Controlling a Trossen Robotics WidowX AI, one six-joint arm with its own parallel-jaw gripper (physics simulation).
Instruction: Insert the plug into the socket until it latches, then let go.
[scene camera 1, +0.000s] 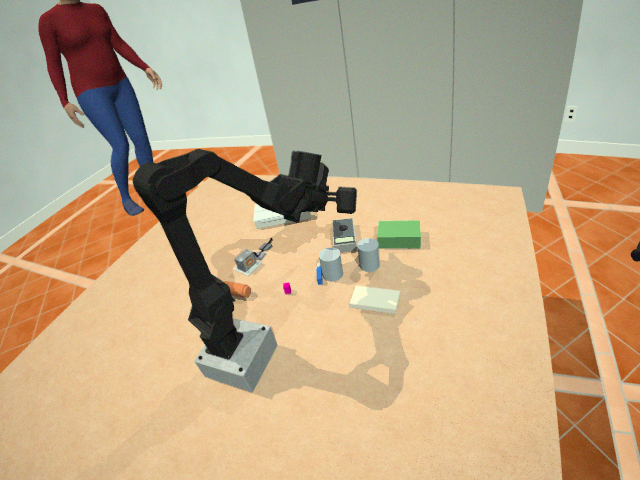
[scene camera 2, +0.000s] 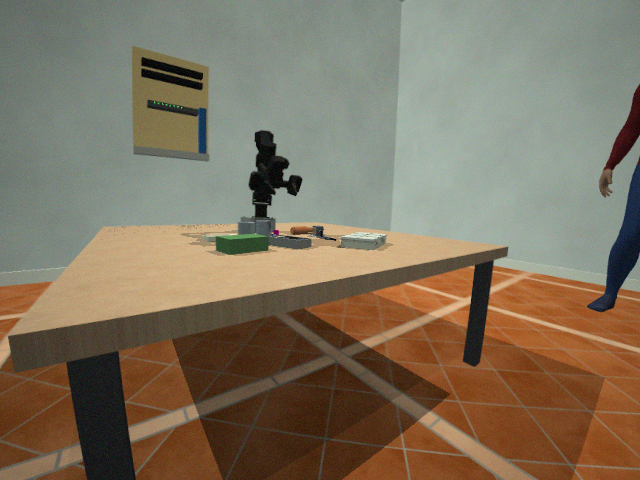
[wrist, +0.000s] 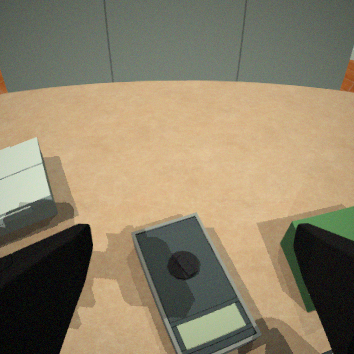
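Seen in the pictures: gripper, fingertip midpoint: (scene camera 1: 330, 197) (scene camera 2: 285, 194) (wrist: 195, 237); arm's base at its link origin: (scene camera 1: 224, 343) (scene camera 2: 260, 217).
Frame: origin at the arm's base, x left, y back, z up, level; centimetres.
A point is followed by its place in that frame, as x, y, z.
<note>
The socket (scene camera 1: 246, 261) @[11.5, -28.3, -3.1] (scene camera 2: 317, 230) @[11.1, -31.7, -3.6] is a small grey block with an orange-brown opening, on a pale base plate at the left of the table in scene camera 1. The plug (scene camera 1: 265, 247) @[11.1, -38.1, -5.8] (scene camera 2: 326, 237) @[10.3, -38.8, -5.7] appears as small grey pieces with a short black cable, lying close beside the socket; whether they touch is too small to tell. Neither shows in the wrist view. My gripper (scene camera 1: 346, 200) (scene camera 2: 295, 184) (wrist: 195, 237) @[-10.6, -43.1, 10.1] is open and empty, raised above the table, to the right of the socket and plug in scene camera 1. Its fingers stand wide apart in the wrist view.
A grey meter (scene camera 1: 343, 232) @[-11.4, -46.5, -3.9] (wrist: 210, 285) @[-12.9, -46.7, -3.9] lies beyond two grey cylinders (scene camera 1: 330, 264) @[-13.8, -28.8, -0.5] (scene camera 1: 368, 254) @[-22.3, -34.0, -0.4]. A green block (scene camera 1: 399, 235) @[-28.1, -45.6, -2.4] (scene camera 2: 241, 243) @[-29.4, -53.1, -3.7], white box (scene camera 1: 268, 217) @[15.3, -49.9, -3.0] (scene camera 2: 363, 240) @[6.1, -62.8, -3.6], pale slab (scene camera 1: 375, 299) @[-26.3, -23.4, -4.9], blue piece (scene camera 1: 319, 274) @[-10.3, -28.6, -4.4], magenta cube (scene camera 1: 286, 288) @[-3.7, -22.0, -4.4] and orange cylinder (scene camera 1: 240, 289) @[7.6, -18.1, -3.3] lie around.
</note>
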